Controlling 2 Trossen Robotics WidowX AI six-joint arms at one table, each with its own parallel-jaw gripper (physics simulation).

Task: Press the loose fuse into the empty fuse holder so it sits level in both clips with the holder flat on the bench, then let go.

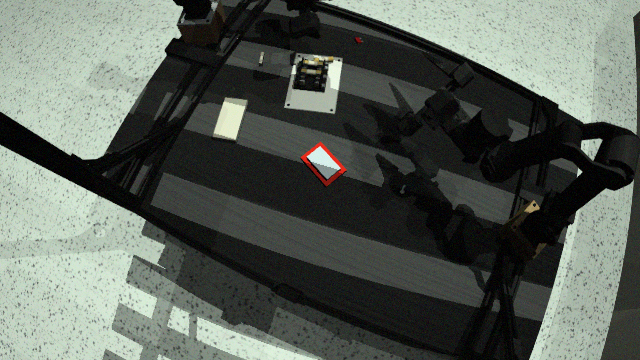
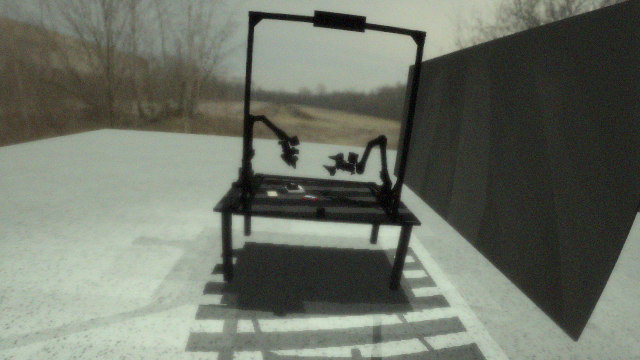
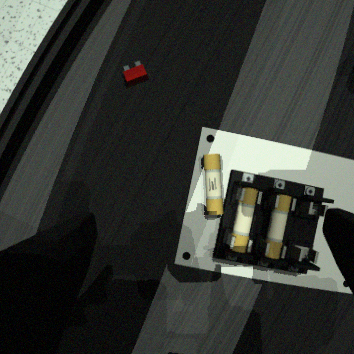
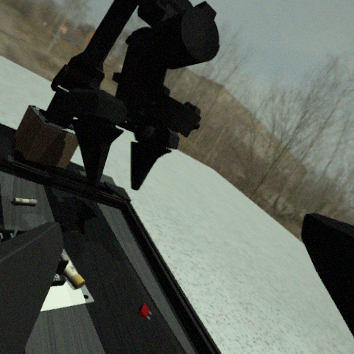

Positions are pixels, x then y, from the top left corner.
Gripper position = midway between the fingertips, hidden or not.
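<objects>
There's a cream block (image 1: 232,113) resting on the table, and a red-framed card (image 1: 319,159) rests on the table too. My left gripper (image 3: 210,222) is open and holds nothing. My right gripper (image 1: 406,67) is open and holds nothing.
</objects>
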